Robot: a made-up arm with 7 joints.
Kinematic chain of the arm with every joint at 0, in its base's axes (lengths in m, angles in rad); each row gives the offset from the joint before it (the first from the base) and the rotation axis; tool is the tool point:
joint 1: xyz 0 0 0 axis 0 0.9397 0.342
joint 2: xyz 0 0 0 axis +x
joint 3: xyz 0 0 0 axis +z
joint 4: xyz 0.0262 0 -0.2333 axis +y
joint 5: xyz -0.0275 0 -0.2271 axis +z
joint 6: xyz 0 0 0 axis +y
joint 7: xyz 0 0 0 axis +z
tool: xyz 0 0 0
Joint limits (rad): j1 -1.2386..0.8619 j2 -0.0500..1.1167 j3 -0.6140..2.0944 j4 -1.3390..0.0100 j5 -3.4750..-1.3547 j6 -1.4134..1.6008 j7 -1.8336..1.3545
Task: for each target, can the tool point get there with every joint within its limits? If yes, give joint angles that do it. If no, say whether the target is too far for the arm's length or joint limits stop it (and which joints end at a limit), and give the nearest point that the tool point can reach.
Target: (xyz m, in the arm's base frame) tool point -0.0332 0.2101 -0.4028
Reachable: yes | joints 0.3568 0.3923 0.3130 -0.6043 -1.7063 0.2477 -0.5336
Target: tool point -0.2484 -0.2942 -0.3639
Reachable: no: too far | nearest point -0.2116 -0.1144 -0.3868 | short by 0.185 m
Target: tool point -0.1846 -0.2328 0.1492
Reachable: no: joint limits stop it (at a limit: joint 1, joint 2, joint 3, joint 4) | nearest point -0.3583 0.1175 -0.1154 | short by 0.472 m
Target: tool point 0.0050 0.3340 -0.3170
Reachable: yes | joints 0.2237 0.7449 0.3484 -0.4603 -1.8328 1.0773 -0.0784
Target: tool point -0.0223 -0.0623 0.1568
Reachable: no: joint limits stop it (at a limit: joint 1, joint 2, joint 4) | nearest point 0.2384 0.1992 0.2430 | short by 0.379 m
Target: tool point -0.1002 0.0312 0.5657
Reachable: no: too far | nearest point 0.1805 0.2529 0.2429 | short by 0.482 m
